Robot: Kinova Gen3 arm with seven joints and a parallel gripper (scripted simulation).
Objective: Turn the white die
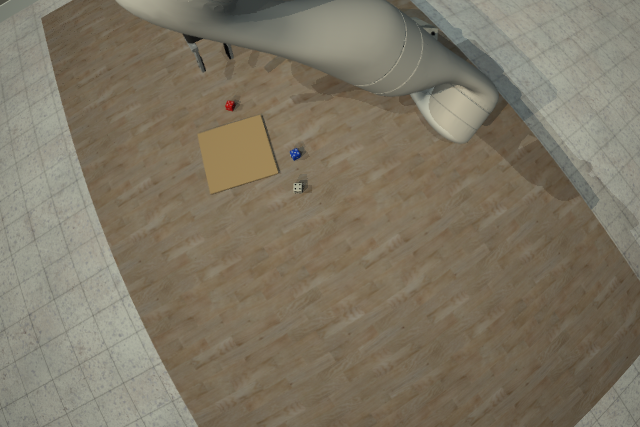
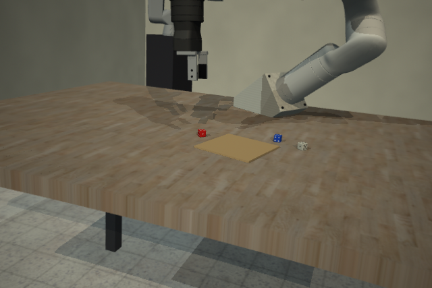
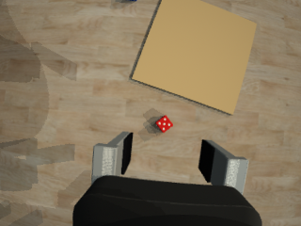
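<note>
Right now my hand is 15 cm above the red die and 2 cm to the right of it. Also, from my hand: white die (25 cm to the left, 15 cm below, 7 cm behind); tan mat (15 cm below, 13 cm to the left, 2 cm ahead); blue die (18 cm to the left, 15 cm below, 9 cm behind).
</note>
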